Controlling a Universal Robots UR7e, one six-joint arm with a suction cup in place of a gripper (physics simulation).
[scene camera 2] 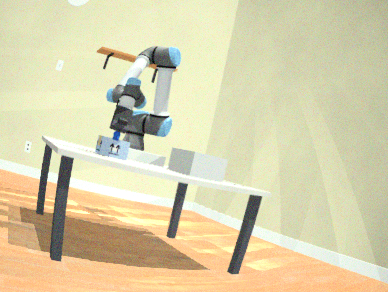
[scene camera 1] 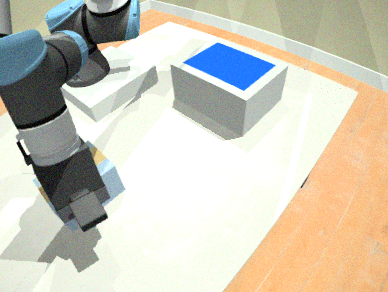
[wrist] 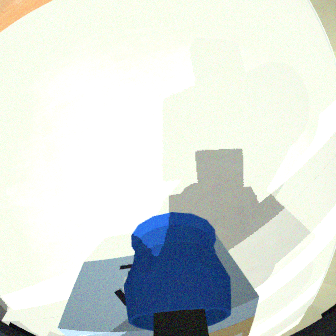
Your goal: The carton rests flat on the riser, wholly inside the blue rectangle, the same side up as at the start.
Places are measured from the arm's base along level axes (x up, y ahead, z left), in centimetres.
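Pixels of known places: hand, its tool point: [scene camera 2: 115,139] [wrist: 173,244]; arm's base, origin of its link: [scene camera 2: 131,148] [scene camera 1: 87,73].
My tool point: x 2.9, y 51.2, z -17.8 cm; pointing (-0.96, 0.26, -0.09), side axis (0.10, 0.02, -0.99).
For each thing: its top centre in the pictures, then the offset to it from my tool point. Level surfaces: height alone.
- carton, centre of its top: [scene camera 1: 72,172] [scene camera 2: 113,138] dx +0.2, dy -12.3, dz +0.7 cm
- white table, height of its surface: dx -8.8 cm
- grey riser, centre of its top: [scene camera 1: 229,63] [scene camera 2: 199,153] dx +3.2, dy -17.5, dz +47.7 cm
The carton [scene camera 1: 113,179] [scene camera 2: 112,147] [wrist: 93,293] is pale blue with a tan top strip. It stands on the white table [scene camera 1: 203,188] at the front left, with its arrows pointing up in scene camera 2. My blue suction cup [scene camera 2: 116,135] [wrist: 177,263] is right over the carton's top, with suction off. I cannot tell if it touches. In scene camera 1 the wrist hides the cup and most of the carton. The grey riser [scene camera 1: 213,97] [scene camera 2: 197,164] stands at the back right, and its blue rectangle [scene camera 1: 230,64] is bare.
A low white slab [scene camera 1: 106,94] [scene camera 2: 147,157] lies between the arm's base and the riser. The arm's elbow and upper links hang over the table's left side. The table's right edge drops to the wooden floor [scene camera 1: 345,188].
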